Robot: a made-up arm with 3 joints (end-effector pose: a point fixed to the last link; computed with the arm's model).
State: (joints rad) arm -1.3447 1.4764 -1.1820
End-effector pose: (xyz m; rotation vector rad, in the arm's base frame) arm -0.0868 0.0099 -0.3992 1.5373 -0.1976 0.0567
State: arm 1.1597 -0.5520 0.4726
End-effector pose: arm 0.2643 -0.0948 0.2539 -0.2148 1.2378 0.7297
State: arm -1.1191 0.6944 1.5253
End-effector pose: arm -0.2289 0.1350 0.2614 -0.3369 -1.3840 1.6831
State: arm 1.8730 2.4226 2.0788
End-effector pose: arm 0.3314 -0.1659 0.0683 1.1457 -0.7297 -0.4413
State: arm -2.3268 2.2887 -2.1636
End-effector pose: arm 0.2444 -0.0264 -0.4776 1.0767 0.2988 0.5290
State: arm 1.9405 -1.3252 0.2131
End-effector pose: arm 0.4301 0.0263 0.0408 -0.7030 1.7386 1.4037
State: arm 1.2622 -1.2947 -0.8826
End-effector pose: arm 0.2807 0.0158 0.6539 -1.4098 0.4784 0.1026
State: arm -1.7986 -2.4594 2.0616
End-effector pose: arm 0.0342 -0.1308 0.0560 -1.1541 0.8078 -0.4405
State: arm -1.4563 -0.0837 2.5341
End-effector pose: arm -0.1935 0.4002 -0.0659 -1.7532 -0.4604 1.9152
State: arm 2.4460 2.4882 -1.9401
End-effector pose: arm 0.5649 0.0227 0.3689 0.1495 -0.9835 1.3363
